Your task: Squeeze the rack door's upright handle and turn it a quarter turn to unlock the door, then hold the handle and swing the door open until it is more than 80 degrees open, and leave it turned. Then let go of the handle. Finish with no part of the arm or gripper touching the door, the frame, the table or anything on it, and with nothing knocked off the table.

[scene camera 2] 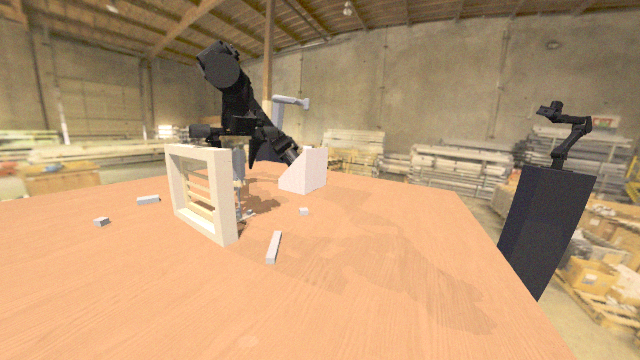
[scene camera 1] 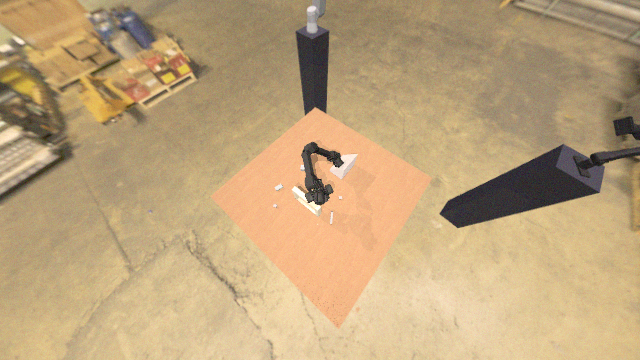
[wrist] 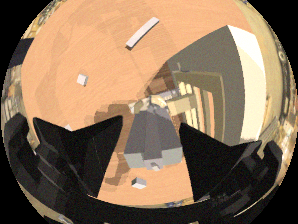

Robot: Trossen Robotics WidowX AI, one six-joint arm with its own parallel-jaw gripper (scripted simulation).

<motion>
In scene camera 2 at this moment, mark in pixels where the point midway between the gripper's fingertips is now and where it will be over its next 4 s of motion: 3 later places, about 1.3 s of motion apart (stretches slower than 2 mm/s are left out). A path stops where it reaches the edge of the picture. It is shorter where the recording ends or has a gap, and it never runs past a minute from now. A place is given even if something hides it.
My gripper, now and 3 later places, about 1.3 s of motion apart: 237,170; 247,164; 239,160; 225,158
</motion>
